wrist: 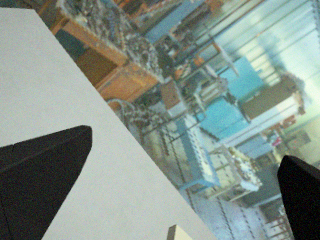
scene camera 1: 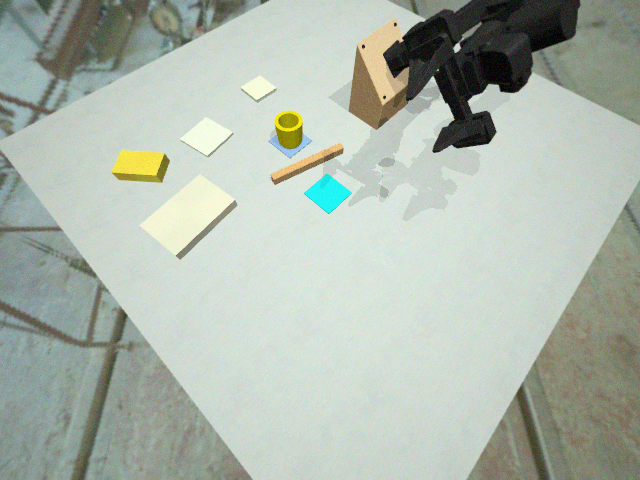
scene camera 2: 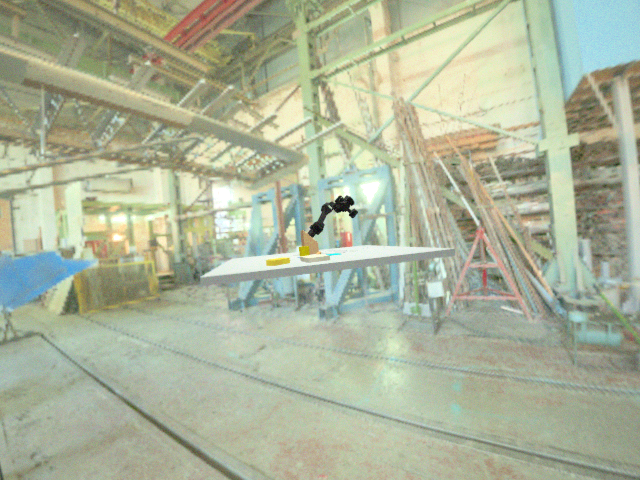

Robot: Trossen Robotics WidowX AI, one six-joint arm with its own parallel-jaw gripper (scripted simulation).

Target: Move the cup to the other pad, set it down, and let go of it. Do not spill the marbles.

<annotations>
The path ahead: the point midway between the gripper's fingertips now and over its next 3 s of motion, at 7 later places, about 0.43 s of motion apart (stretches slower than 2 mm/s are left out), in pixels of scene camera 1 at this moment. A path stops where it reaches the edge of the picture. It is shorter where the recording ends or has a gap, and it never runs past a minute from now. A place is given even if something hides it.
My gripper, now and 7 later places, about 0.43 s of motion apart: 422,126; 334,133; 288,115; 299,110; 299,112; 298,118; 299,125; 300,128
</annotations>
